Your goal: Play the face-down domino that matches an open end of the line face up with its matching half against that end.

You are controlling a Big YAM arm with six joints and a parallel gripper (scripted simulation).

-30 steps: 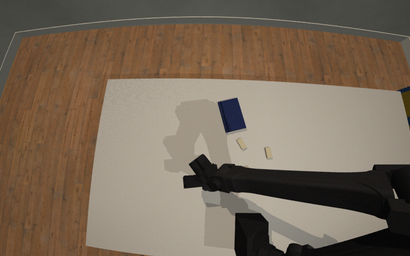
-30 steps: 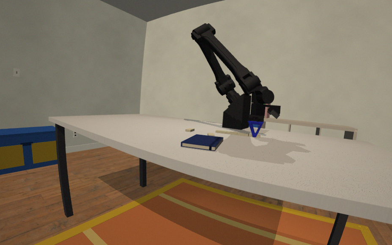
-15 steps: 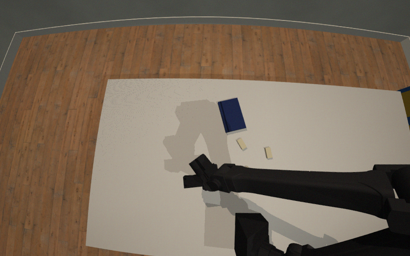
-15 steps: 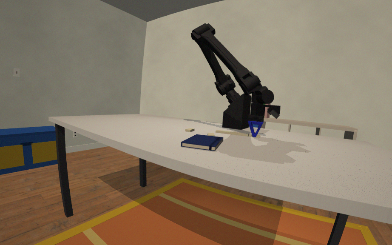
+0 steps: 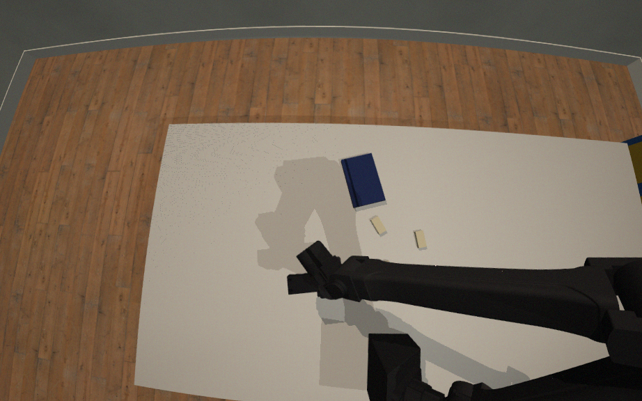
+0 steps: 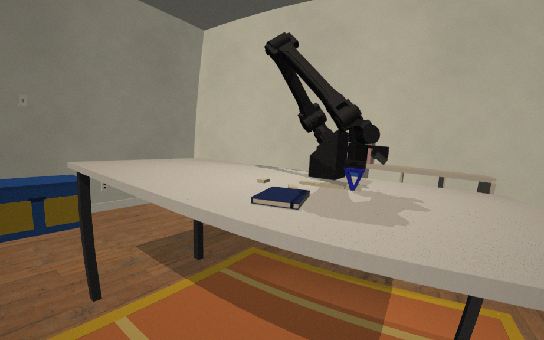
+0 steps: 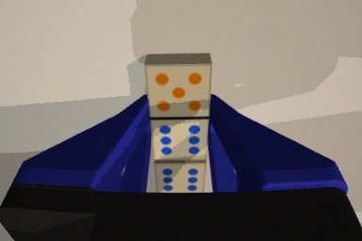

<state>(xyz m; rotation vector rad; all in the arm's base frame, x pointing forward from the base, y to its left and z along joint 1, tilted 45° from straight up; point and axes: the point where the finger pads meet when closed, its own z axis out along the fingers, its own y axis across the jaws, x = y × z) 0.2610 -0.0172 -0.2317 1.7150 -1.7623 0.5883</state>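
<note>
The domino is right at my hand. Round my hand: dark blue book 28 cm ahead, 14 cm to the right.
</note>
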